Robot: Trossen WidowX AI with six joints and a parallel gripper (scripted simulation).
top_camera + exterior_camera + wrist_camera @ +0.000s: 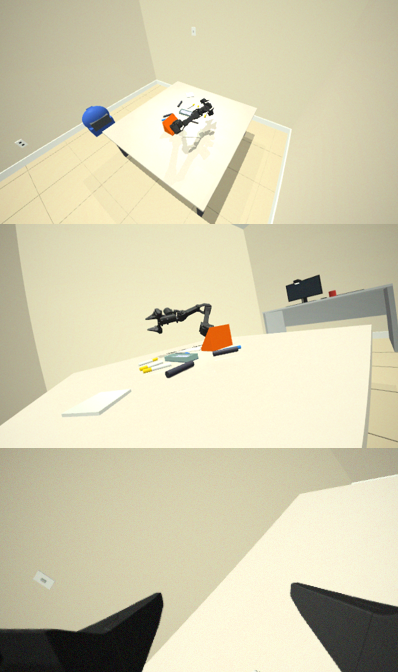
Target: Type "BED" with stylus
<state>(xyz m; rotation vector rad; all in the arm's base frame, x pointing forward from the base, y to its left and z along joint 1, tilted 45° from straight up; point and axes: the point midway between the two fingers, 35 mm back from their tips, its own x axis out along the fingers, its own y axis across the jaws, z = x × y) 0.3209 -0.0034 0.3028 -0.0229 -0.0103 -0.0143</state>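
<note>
The blue stylus is 40 cm to the left of my gripper tip, 29 cm behind it and 23 cm below it. Also, from my gripper tip: stylus tip (38 cm to the left, 26 cm behind, 23 cm below); then white flat pad (52 cm to the left, 23 cm below, 23 cm ahead).
</note>
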